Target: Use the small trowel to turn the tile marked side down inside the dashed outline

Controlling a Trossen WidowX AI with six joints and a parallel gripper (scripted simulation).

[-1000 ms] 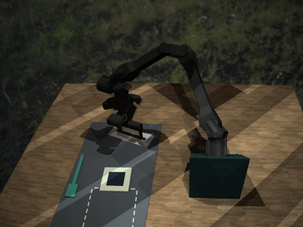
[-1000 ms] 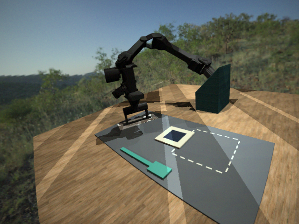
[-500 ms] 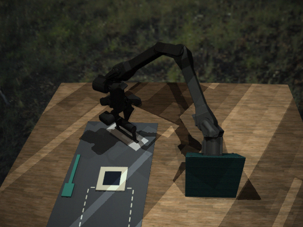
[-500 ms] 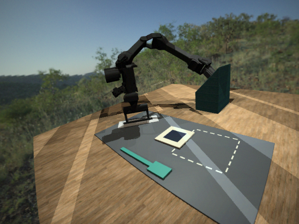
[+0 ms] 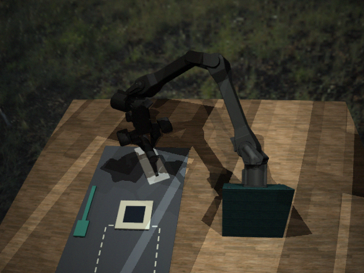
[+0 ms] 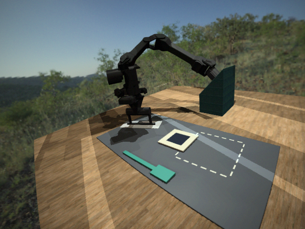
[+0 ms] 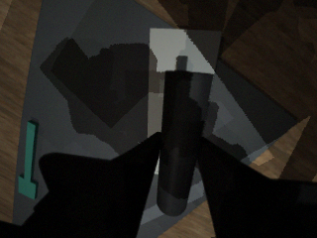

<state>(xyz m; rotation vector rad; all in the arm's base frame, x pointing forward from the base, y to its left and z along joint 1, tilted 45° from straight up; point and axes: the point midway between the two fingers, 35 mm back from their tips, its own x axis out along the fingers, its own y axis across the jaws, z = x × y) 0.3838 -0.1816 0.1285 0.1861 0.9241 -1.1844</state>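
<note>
Now: the pale grey flat trowel 2 cm behind my gripper tip, 2 cm to the left of it and 3 cm below it. From my gripper tip the other things lie so: tile: 1 cm behind, 25 cm to the left, 6 cm below; then green trowel: 16 cm ahead, 27 cm to the left, 6 cm below; then dark mat: 2 cm ahead, 24 cm to the left, 8 cm below.
</note>
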